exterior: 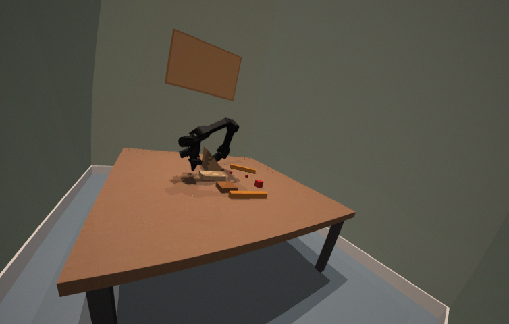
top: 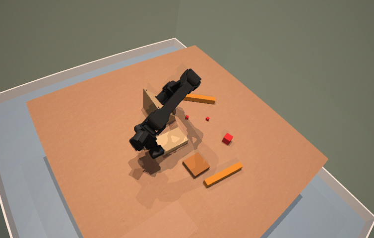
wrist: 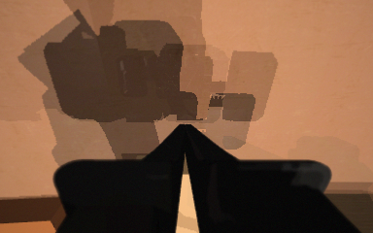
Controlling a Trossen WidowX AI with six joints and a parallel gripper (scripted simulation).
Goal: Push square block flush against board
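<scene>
The pale tan flat slab lies 13 cm to the left of my gripper tip, 3 cm below it and 2 cm ahead of it. The rest, counted from my gripper tip: orange-brown square block 20 cm ahead, 13 cm to the left, 3 cm below.
</scene>
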